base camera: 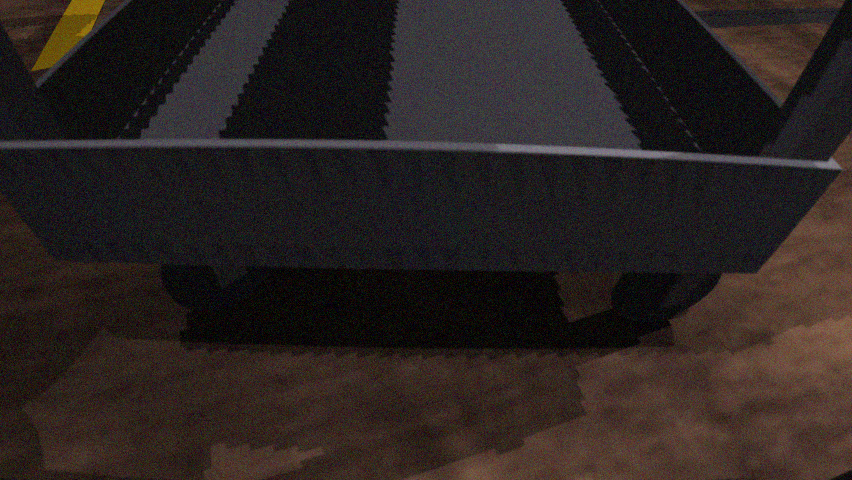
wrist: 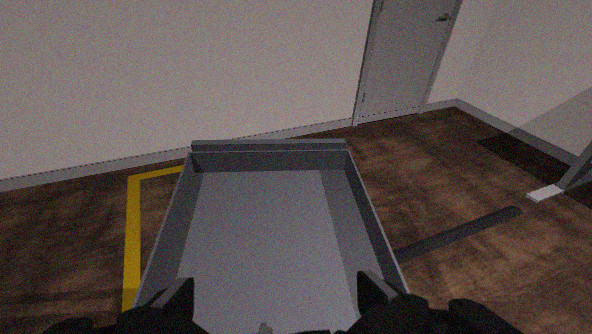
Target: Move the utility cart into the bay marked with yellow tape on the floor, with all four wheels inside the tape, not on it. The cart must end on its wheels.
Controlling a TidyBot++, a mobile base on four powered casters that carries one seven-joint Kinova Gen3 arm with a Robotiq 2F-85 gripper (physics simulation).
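Places are measured from the arm's base along level axes (x ahead, y left, z up), in centimetres.
Pixels of known places: gripper, fingertip midpoint: (wrist: 277, 292).
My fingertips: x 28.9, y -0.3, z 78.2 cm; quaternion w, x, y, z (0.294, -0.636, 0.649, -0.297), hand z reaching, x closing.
For each thing: its top centre in the pictures, then the offset to it from my fingertips. "*": a spot on its surface instead.
- left wheel at a spot on its surface: (base camera: 187, 285) * dy +16.9, dx +2.6, dz -112.2 cm
- right wheel at its top centre: (base camera: 695, 259) dy -22.6, dx +3.4, dz -108.8 cm
The grey utility cart (base camera: 405, 208) (wrist: 265, 220) stands upright straight ahead. In the base camera its lower shelf is close in front, with two dark wheels under the near end, the left wheel (base camera: 187, 285) and the right wheel (base camera: 661, 295). In the wrist view its upper tray stretches away from the fingers. Yellow tape (base camera: 70, 32) (wrist: 132, 235) shows on the floor left of the cart, and its far line runs behind the tray. The cart hides the rest of the tape and the far wheels. My gripper (wrist: 277, 292) is open and empty, over the near part of the tray.
A dark strip (base camera: 769, 16) (wrist: 460, 232) lies on the floor to the right of the cart. A pale wall (wrist: 150, 75) with a grey door (wrist: 405, 60) stands beyond the cart. A table leg with a white foot (wrist: 545, 193) is at the right edge of the wrist view.
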